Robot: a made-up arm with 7 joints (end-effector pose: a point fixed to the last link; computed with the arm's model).
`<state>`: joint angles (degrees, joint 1 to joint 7).
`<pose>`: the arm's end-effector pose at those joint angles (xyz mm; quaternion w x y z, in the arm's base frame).
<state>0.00 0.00 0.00 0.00 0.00 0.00 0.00</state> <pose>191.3 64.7 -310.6 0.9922 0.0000 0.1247 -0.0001</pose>
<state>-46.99 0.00 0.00 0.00 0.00 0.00 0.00</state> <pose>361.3 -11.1 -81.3 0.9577 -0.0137 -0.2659 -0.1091</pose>
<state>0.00 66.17 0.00 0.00 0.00 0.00 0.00</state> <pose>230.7 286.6 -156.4 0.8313 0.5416 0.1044 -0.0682</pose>
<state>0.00 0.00 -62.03 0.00 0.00 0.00 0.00</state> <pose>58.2 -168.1 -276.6 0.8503 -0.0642 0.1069 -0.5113</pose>
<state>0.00 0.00 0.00 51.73 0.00 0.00 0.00</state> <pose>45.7 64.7 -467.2 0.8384 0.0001 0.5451 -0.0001</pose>
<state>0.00 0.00 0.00 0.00 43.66 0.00 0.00</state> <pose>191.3 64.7 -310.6 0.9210 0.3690 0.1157 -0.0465</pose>
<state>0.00 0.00 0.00 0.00 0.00 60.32 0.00</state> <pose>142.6 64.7 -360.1 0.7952 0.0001 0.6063 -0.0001</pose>
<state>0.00 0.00 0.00 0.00 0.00 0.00 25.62</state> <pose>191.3 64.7 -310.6 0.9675 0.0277 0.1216 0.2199</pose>
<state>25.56 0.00 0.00 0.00 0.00 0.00 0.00</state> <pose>36.3 88.8 -357.8 0.9411 0.0076 0.3326 0.0604</pose>
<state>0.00 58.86 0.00 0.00 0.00 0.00 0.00</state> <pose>223.6 273.1 -184.4 0.8642 0.4875 0.1086 -0.0614</pose>
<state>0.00 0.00 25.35 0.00 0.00 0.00 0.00</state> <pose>165.9 176.7 -304.1 0.9680 0.0274 0.1217 0.2176</pose>
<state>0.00 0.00 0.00 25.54 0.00 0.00 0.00</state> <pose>137.4 64.7 -404.6 0.9401 0.0000 0.3409 -0.0001</pose>
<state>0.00 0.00 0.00 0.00 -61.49 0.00 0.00</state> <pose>191.3 64.6 -310.5 0.8527 -0.5072 0.1072 0.0637</pose>
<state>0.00 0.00 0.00 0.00 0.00 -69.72 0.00</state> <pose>163.6 64.7 -236.6 0.8854 0.0000 -0.4648 -0.0001</pose>
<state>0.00 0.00 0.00 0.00 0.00 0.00 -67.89</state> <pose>191.3 64.7 -310.6 0.8230 -0.0696 0.1035 -0.5541</pose>
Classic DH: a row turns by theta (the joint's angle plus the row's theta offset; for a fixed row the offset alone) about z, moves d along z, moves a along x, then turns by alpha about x. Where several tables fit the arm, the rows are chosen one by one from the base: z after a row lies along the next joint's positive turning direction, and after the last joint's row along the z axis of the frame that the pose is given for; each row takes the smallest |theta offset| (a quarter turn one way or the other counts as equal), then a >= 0, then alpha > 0; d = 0 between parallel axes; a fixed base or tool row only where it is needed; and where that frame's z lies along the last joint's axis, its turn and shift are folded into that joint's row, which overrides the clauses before.
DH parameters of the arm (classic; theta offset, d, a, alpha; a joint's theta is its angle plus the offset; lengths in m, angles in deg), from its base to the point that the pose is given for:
base (fixed): -4.07 0 0 -74.51
joint 1: -75.12 0.0504 -0.0183 -90
joint 2: 74 0 -0.009 90
joint 3: 90 -0.2383 0.0174 -90
joint 4: 90 0.0022 0.0115 90
joint 5: 0 0.1757 0.0001 -90
joint 6: -90 0 0.0691 90
joint 7: 0 0 0 0

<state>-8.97 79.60 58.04 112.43 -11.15 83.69 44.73</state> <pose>-56.6 407.7 -170.1 0.0226 -0.1827 0.8115 0.5546</pose>
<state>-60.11 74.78 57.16 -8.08 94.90 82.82 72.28</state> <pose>19.5 316.0 163.2 0.4441 0.0210 -0.0224 -0.8954</pose>
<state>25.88 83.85 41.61 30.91 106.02 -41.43 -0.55</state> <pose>129.8 458.8 -35.9 0.0168 0.8571 0.3719 -0.3562</pose>
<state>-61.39 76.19 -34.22 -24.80 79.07 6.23 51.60</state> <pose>292.5 89.4 46.7 0.0991 0.6203 -0.7619 0.1576</pose>
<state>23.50 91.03 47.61 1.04 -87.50 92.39 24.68</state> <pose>172.8 327.4 -7.2 0.7193 0.1403 0.6379 0.2366</pose>
